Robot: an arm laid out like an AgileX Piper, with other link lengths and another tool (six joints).
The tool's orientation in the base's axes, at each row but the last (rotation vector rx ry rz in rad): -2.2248, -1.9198, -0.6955; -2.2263, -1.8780, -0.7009; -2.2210, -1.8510, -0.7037; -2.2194, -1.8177, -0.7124; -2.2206, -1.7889, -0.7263; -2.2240, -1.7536, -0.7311; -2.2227, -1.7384, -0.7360
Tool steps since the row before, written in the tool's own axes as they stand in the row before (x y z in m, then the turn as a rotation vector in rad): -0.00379, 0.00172, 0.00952, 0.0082, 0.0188, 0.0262; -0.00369, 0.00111, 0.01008, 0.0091, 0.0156, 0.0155; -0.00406, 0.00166, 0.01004, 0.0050, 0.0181, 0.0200; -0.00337, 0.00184, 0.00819, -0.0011, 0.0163, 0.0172; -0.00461, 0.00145, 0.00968, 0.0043, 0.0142, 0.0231; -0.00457, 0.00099, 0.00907, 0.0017, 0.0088, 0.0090; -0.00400, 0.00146, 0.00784, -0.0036, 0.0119, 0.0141
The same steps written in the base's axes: 0.00380, -0.00012, -0.00967, 0.0256, 0.0139, -0.0160; 0.00323, 0.00050, -0.01028, 0.0199, 0.0111, -0.0068; 0.00360, 0.00022, -0.01035, 0.0230, 0.0088, -0.0122; 0.00332, 0.00018, -0.00841, 0.0197, 0.0027, -0.0129; 0.00312, 0.00000, -0.01036, 0.0200, 0.0105, -0.0157; 0.00242, 0.00003, -0.00991, 0.0109, 0.0032, -0.0057; 0.00264, -0.00010, -0.00852, 0.0142, 0.0003, -0.0123
